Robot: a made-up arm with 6 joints.
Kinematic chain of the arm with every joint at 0, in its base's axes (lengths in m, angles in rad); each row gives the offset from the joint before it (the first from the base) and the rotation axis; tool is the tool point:
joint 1: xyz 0 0 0.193 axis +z
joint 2: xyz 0 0.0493 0 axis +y
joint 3: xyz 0 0 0.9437 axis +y
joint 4: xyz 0 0 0.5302 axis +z
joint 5: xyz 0 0 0 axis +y
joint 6: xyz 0 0 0.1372 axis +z
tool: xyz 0 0 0
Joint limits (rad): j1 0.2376..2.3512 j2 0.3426..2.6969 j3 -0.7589..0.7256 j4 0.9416..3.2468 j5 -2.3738..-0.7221 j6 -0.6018..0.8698
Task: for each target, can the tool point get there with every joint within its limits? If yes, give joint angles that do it. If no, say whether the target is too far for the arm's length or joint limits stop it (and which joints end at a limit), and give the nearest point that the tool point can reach.
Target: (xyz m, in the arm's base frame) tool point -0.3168 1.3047 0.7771
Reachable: yes | joints 1.8653 0.9686 0.5966 1.2155 -1.3289 -0.2581
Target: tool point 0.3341 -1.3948 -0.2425
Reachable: no: joint limits stop it (at a limit: joint 1, joint 2, joint 3) | nearest point 0.2474 -0.0078 -1.0965 | short by 1.631 m
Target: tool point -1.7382 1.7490 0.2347
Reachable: no: too far | nearest point -1.1167 1.1236 0.2198 | short by 0.882 m
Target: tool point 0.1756 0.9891 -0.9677
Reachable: yes | joints 1.3558 2.4935 -0.3818 3.0639 -1.1805 -0.4277
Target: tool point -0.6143 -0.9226 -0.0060
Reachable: no: joint limits stop it (at a limit: joint 1, joint 2, joint 3, joint 4, joint 5) | nearest point -0.1795 0.0971 -1.0472 | short by 1.521 m
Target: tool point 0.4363 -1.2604 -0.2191
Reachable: no: joint limits stop it (at a limit: joint 1, joint 3) | nearest point 0.3902 0.0292 -1.0563 | short by 1.538 m
